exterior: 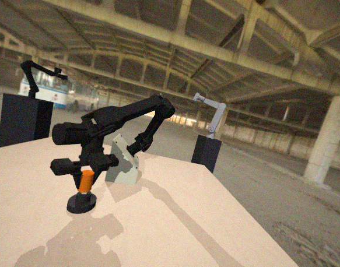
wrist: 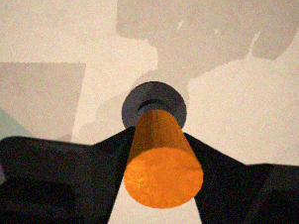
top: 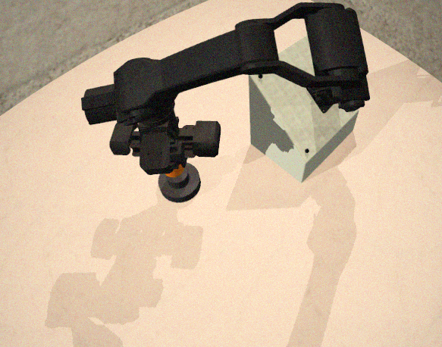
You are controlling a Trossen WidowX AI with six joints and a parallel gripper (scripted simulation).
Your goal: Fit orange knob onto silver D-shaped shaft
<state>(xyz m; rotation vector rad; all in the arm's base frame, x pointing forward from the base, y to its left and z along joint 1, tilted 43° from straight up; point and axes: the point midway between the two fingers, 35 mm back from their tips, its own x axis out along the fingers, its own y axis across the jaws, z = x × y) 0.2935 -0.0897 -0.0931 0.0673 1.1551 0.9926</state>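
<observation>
Now: the orange knob 30 mm above my gripper tip. From my gripper tip the other things lie so: dark round pedestal (40 mm below).
</observation>
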